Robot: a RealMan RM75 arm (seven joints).
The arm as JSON. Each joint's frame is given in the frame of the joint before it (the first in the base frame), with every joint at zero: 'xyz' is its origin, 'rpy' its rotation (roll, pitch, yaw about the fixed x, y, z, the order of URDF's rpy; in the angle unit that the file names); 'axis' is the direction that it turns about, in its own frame. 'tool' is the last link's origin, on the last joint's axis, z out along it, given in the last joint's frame.
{
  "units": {
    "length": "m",
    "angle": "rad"
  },
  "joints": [
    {
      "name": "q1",
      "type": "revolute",
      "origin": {
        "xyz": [
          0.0,
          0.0,
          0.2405
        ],
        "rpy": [
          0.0,
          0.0,
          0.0
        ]
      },
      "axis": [
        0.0,
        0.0,
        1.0
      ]
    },
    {
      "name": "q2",
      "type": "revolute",
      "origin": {
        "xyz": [
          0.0,
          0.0,
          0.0
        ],
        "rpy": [
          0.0,
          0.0,
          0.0
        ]
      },
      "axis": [
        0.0,
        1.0,
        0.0
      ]
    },
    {
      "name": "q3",
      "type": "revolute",
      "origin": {
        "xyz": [
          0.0,
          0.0,
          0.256
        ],
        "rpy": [
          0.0,
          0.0,
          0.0
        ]
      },
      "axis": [
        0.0,
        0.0,
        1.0
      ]
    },
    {
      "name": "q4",
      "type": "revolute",
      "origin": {
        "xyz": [
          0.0,
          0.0,
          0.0
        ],
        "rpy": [
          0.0,
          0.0,
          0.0
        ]
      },
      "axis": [
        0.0,
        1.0,
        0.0
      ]
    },
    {
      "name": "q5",
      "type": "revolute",
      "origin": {
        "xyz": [
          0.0,
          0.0,
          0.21
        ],
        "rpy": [
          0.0,
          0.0,
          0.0
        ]
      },
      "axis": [
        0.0,
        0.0,
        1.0
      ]
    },
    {
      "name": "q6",
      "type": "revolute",
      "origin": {
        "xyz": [
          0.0,
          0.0,
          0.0
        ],
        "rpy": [
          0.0,
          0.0,
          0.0
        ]
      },
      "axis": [
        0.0,
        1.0,
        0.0
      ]
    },
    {
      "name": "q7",
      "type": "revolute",
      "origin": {
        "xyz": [
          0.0,
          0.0,
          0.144
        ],
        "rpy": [
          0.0,
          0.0,
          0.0
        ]
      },
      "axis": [
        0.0,
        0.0,
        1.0
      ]
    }
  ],
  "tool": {
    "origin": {
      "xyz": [
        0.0,
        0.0,
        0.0
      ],
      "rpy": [
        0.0,
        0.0,
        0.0
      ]
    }
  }
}
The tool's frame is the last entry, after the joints.
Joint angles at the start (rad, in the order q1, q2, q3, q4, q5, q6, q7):
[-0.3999 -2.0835 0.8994 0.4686 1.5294 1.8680 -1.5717]
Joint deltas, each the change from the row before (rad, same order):
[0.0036 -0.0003 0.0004 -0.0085 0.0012 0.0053 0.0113]
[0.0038 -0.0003 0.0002 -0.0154 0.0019 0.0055 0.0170]
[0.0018 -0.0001 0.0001 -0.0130 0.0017 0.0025 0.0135]
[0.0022 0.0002 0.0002 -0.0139 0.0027 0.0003 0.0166]
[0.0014 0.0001 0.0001 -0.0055 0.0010 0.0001 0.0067]
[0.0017 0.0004 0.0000 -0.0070 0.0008 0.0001 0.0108]
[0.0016 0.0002 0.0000 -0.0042 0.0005 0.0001 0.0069]
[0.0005 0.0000 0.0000 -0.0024 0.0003 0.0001 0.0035]
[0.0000 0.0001 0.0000 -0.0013 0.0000 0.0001 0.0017]
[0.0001 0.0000 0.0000 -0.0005 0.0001 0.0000 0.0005]
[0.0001 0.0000 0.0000 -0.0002 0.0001 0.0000 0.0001]
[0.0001 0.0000 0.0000 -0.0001 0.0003 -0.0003 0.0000]
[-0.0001 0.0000 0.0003 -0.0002 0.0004 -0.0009 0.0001]
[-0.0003 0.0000 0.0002 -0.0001 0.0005 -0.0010 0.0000]
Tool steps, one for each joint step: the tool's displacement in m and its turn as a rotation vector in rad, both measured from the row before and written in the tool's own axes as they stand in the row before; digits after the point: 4 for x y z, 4 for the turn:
[-0.0025 0.0010 -0.0009 -0.0027 0.0026 0.0005]
[-0.0038 0.0011 -0.0010 -0.0023 0.0043 -0.0006]
[-0.0028 0.0005 -0.0005 -0.0007 0.0031 -0.0005]
[-0.0032 0.0003 -0.0007 0.0019 0.0022 0.0014]
[-0.0014 0.0002 -0.0004 0.0012 0.0011 0.0004]
[-0.0016 0.0002 -0.0006 0.0017 0.0018 0.0032]
[-0.0011 0.0002 -0.0005 0.0014 0.0013 0.0020]
[-0.0006 0.0001 -0.0001 0.0004 0.0006 0.0008]
[-0.0002 0.0000 0.0000 0.0000 0.0003 0.0005]
[-0.0001 0.0000 0.0000 0.0001 0.0001 -0.0001]
[-0.0001 0.0000 0.0000 0.0001 0.0000 -0.0002]
[-0.0001 0.0000 0.0000 0.0004 -0.0002 -0.0002]
[-0.0001 -0.0001 0.0000 0.0007 -0.0007 -0.0002]
[-0.0001 -0.0001 0.0001 0.0006 -0.0008 -0.0001]

